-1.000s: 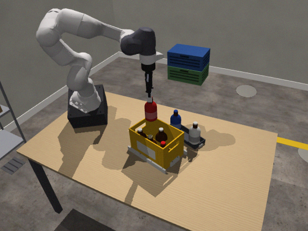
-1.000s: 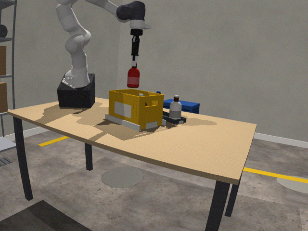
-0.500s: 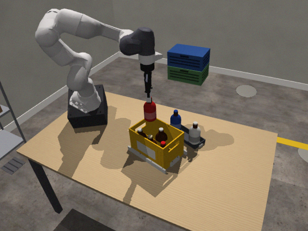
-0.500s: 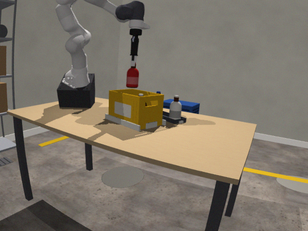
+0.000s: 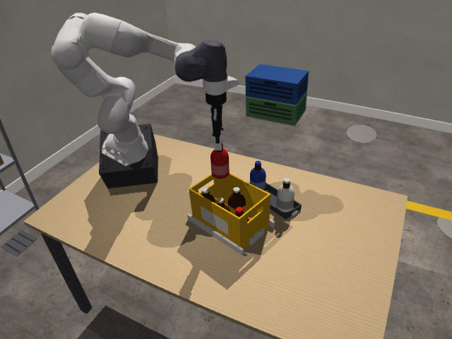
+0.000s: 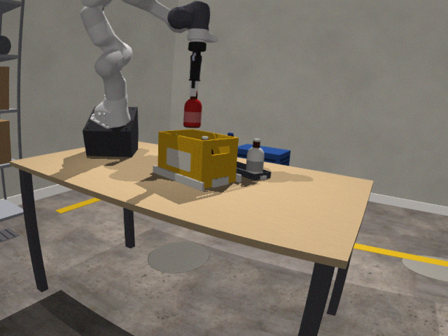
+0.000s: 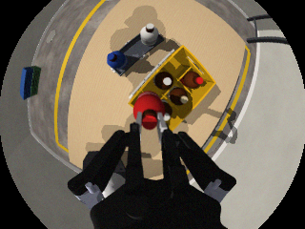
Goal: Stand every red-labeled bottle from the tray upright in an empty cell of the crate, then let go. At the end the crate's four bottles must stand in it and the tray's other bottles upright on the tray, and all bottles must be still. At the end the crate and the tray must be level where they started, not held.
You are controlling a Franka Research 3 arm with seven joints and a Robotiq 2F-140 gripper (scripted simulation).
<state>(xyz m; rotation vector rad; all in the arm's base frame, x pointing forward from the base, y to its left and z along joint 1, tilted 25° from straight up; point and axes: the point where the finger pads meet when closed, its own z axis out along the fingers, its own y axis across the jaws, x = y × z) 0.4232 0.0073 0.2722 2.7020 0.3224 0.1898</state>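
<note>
The red-labeled bottle is 8 cm below my hand. From my hand the other things lie so: blue-labeled bottle: 27 cm below, 16 cm to the left, 12 cm ahead; then white-labeled bottle: 27 cm below, 27 cm ahead, 6 cm to the left; then yellow crate: 27 cm below, 8 cm to the right, 6 cm ahead.
</note>
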